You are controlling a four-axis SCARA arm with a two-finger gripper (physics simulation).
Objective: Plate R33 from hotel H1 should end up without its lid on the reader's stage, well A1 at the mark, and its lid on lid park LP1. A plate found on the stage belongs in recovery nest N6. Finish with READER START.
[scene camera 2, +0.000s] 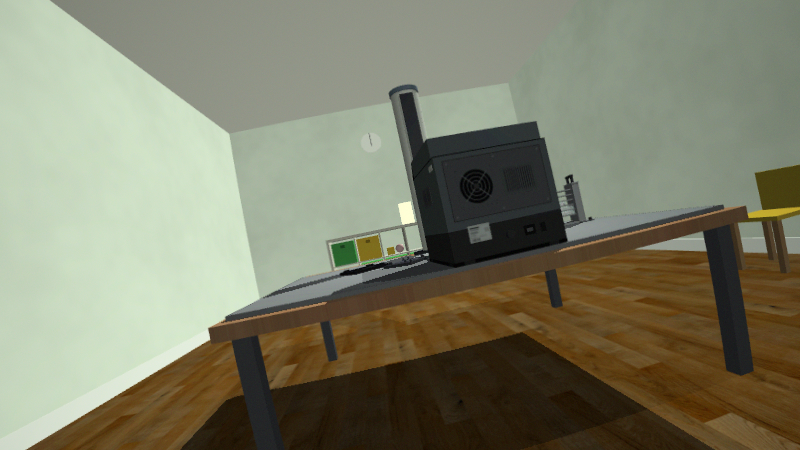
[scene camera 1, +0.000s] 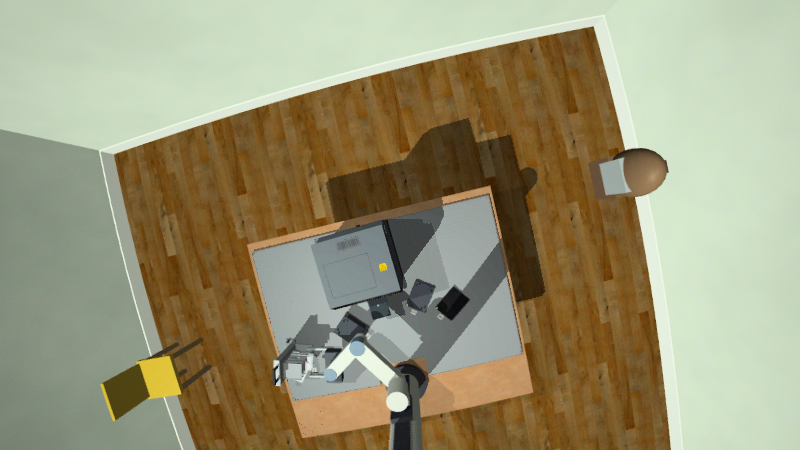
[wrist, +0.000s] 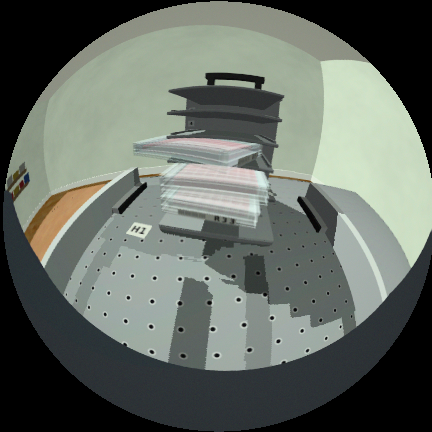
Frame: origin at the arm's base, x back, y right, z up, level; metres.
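Seen in the pictures: gripper, fingertip midpoint: (scene camera 1: 308,362) (wrist: 222,178).
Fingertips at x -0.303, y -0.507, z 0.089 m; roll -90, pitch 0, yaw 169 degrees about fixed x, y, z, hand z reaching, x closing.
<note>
Pixels of each thing's middle, then the offset from my fingertips to it. "spot": a spot on its surface instead.
- Hotel H1, body centre: (wrist: 228,131) (scene camera 2: 565,200) (scene camera 1: 290,365) dz +0.035, dx -0.018, dy -0.088 m
- upper plate, body centre: (wrist: 193,139) dz +0.026, dx +0.025, dy -0.052 m
- plate R33, surface spot: (wrist: 225,220) spot: dz -0.029, dx -0.002, dy +0.018 m
- plate reader, body centre: (scene camera 2: 479,198) (scene camera 1: 362,260) dz +0.098, dx -0.519, dy +0.477 m
- small dark piece, surface spot: (scene camera 1: 379,307) spot: dz +0.050, dx -0.248, dy +0.492 m
Hotel H1 (scene camera 1: 276,372) (scene camera 2: 577,201) (wrist: 227,95) stands at the table's left end, with its label card (wrist: 139,230) beside its foot in the wrist view. Clear plates with pinkish wells sit in it. An upper plate (wrist: 197,148) lies skewed, one corner out to the left. Below it, clear layers overlap, and plate R33 (wrist: 225,220) shows its label low at the front. My gripper (scene camera 1: 306,364) (wrist: 222,178) is open and empty, its fingers wide apart left and right of the plates in the wrist view. The plate reader (scene camera 1: 349,274) (scene camera 2: 497,184) stands at the back.
A small dark piece (scene camera 1: 379,307) projects at the reader's front; whether it bears a plate is unclear. Dark nests or parks (scene camera 1: 351,327) (scene camera 1: 420,295) (scene camera 1: 452,302) stand nearby, their labels unreadable. The arm's column (scene camera 2: 411,123) rises at the table's front edge. A yellow chair (scene camera 1: 159,377) stands left.
</note>
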